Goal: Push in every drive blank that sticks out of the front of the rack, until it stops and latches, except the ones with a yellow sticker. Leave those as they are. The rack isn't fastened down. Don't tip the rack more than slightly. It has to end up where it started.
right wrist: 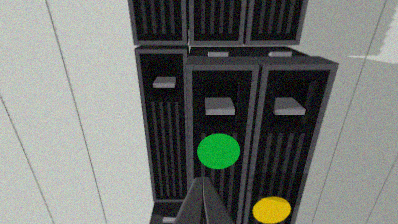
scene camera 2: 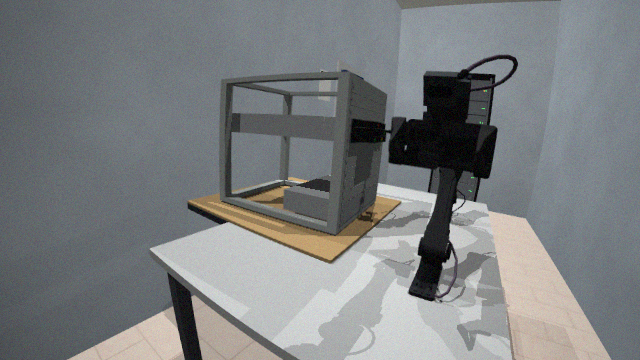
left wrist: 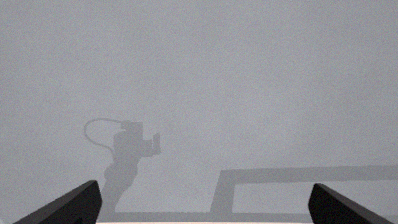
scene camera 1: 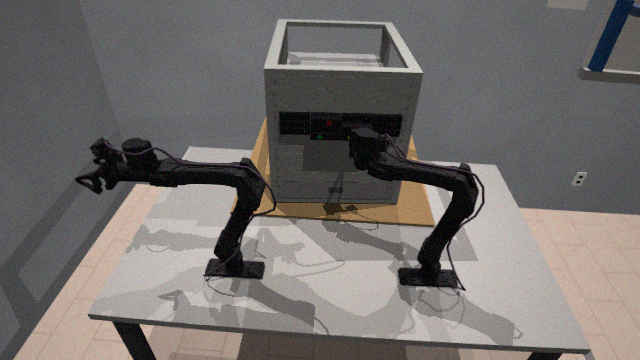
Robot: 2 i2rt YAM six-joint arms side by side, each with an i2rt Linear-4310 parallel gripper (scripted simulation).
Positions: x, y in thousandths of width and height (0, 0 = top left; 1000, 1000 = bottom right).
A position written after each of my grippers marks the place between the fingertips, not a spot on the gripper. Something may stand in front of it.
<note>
In view: my left gripper (scene camera 2: 674, 418), a grey rack (scene camera 2: 551, 515), a yellow-stickered blank (right wrist: 745, 391) and a tan board (scene camera 2: 498, 679).
The grey rack also shows in the right wrist view (right wrist: 202, 641). My left gripper also shows in the left wrist view (left wrist: 514, 855). The left wrist view does not show the grey rack: it is out of frame. The left wrist view does not show the yellow-stickered blank: it is out of frame.
</note>
